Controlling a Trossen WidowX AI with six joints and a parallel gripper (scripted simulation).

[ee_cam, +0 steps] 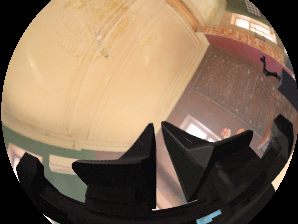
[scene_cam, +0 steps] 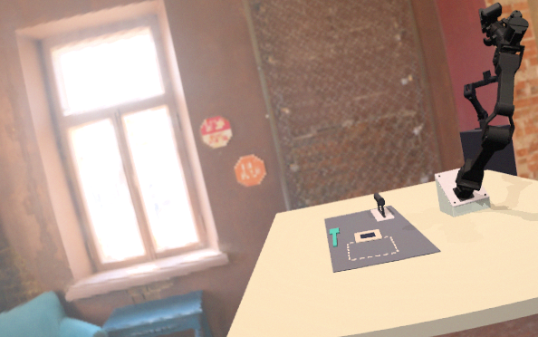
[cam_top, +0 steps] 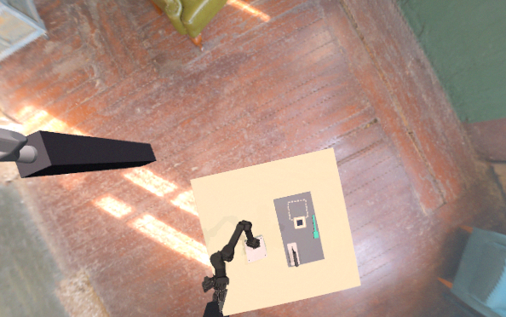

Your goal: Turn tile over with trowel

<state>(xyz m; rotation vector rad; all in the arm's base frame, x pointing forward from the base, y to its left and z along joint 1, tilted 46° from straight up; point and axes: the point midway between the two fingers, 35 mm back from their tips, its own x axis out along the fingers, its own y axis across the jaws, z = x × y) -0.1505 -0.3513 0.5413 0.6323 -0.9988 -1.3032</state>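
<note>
The trowel is 700 mm below my gripper tip, 390 mm to the right of it and 390 mm ahead of it. From my gripper tip the other things lie so: teal t-shaped piece 740 mm below, 660 mm ahead, 220 mm to the right; then cream tile 740 mm below, 550 mm ahead, 120 mm to the right; then grey mat 760 mm below, 520 mm ahead, 180 mm to the right.
</note>
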